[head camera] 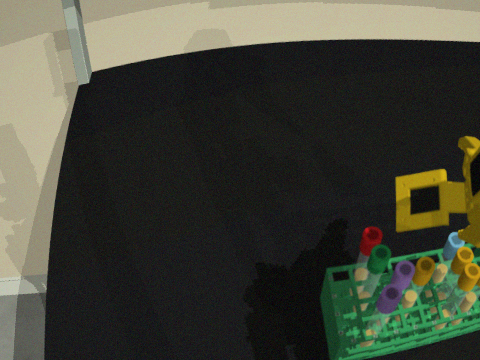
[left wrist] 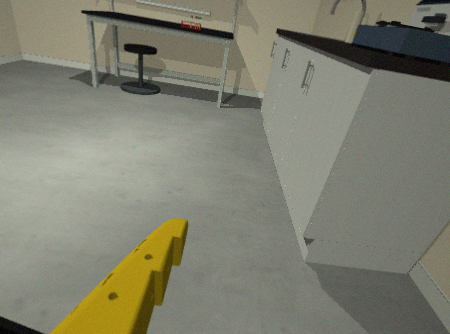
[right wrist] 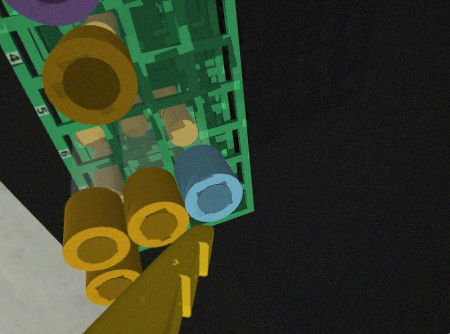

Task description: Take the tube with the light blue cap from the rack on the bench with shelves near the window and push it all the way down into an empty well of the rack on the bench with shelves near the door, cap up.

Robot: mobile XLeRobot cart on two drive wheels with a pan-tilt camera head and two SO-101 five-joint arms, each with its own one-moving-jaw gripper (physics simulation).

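Places are measured from the left arm's base along level axes (x ahead, y left, z up), in millimetres.
Pixels of known places: left hand, tool point: [left wrist: 185,237]; right hand, tool point: [head camera: 461,231] [right wrist: 211,244].
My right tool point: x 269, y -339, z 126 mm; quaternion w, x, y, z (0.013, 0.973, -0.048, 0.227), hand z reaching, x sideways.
Observation:
Behind a point stands the place of what it marks.
The tube with the light blue cap [head camera: 453,246] @[x 269, y -337, z 105 mm] [right wrist: 209,185] @[x 275, y -337, z 106 mm] stands cap up in the green rack [head camera: 329,312] @[x 261, y -225, z 21 mm] [right wrist: 242,105] @[x 311, y -342, z 44 mm], in a corner area beside orange-capped tubes. My right gripper [head camera: 469,237] [right wrist: 205,234] is open; one notched jaw shows in the right wrist view, its tip just below the blue cap in the picture and close to an orange cap. The moving jaw is out of that picture. My left gripper [left wrist: 181,225] is open over the floor, with one notched jaw in view. A small red rack [left wrist: 191,25] @[x -3034, y -1072, z 19 mm] stands on a far bench [left wrist: 130,19] @[x -2833, y -1640, z -20 mm].
Orange caps [right wrist: 156,207] @[x 258, y -340, z 106 mm] [right wrist: 96,230] @[x 240, y -343, z 106 mm] [right wrist: 90,75] @[x 251, y -300, z 106 mm] stand close around the blue one. Red [head camera: 371,241] @[x 282, y -253, z 106 mm], green [head camera: 379,258] @[x 262, y -258, z 106 mm] and purple [head camera: 389,298] @[x 221, y -262, z 106 mm] caps stand at the rack's left in the head view. A stool [left wrist: 140,49] @[x -2939, y -1593, z -296 mm] and a white cabinet [left wrist: 380,165] @[x -1142, y 390, z -222 mm] are in the room.

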